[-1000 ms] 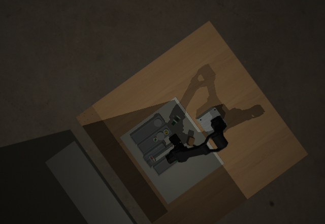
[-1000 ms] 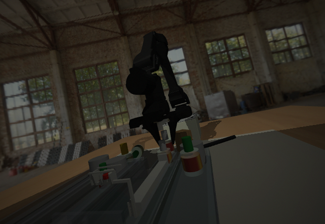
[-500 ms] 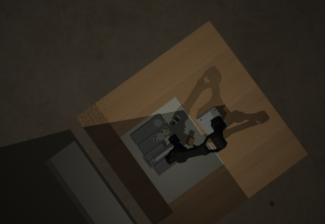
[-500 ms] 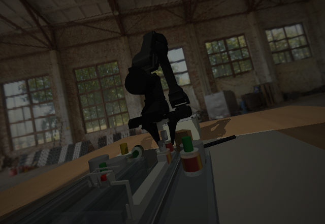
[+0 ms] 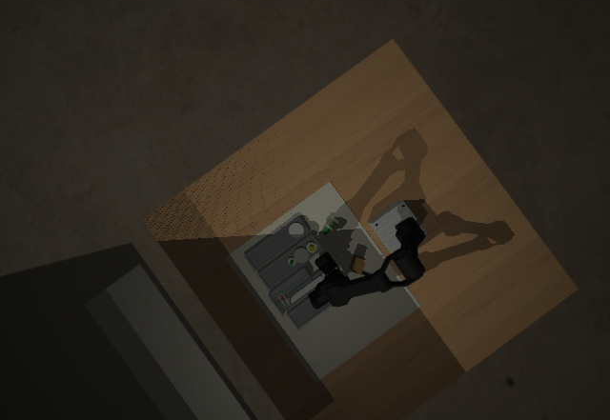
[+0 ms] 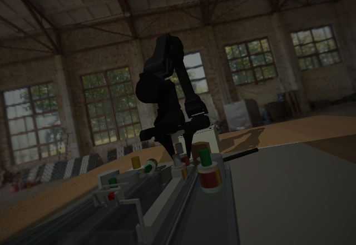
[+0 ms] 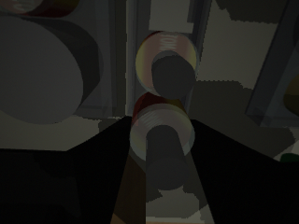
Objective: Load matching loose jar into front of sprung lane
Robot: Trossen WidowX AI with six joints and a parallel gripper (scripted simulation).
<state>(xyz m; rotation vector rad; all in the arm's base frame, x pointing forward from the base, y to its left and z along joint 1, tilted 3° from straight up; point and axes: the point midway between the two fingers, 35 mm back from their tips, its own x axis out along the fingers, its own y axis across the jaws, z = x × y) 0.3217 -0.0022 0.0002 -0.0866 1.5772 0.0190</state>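
Right now the brown block is 9 cm behind my gripper tip, 3 cm to the left of it and 1 cm below it. Also, from my gripper tip: pale shelf: 52 cm ahead, 5 cm to the left, 32 cm above; then sprung lane: 16 cm ahead, 2 cm to the right, 3 cm below; then thin black rod: 13 cm behind, 14 cm to the left, 4 cm below.
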